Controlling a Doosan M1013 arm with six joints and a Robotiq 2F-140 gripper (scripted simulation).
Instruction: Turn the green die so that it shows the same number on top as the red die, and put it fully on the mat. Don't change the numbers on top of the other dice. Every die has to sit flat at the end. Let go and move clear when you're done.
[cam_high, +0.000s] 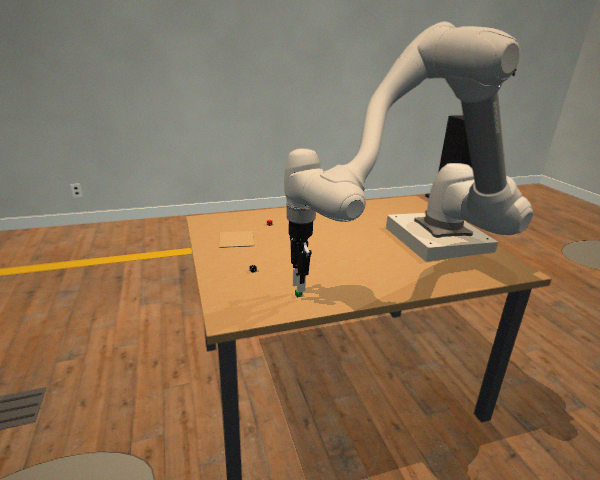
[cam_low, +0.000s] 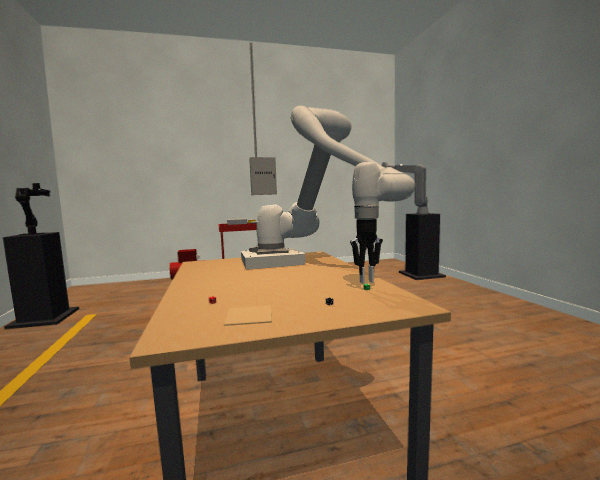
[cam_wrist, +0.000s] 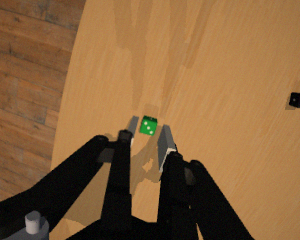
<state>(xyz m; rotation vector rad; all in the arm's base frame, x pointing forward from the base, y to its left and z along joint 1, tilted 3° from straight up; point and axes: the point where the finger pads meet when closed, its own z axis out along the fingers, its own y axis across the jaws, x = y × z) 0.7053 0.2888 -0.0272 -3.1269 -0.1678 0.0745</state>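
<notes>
The green die lies 5 cm below my hand. Also, from my hand: black die 19 cm to the right, 12 cm ahead, 5 cm below; then tan mat 46 cm to the right, 15 cm ahead, 6 cm below; then red die 59 cm to the right, 5 cm below, 2 cm behind.
</notes>
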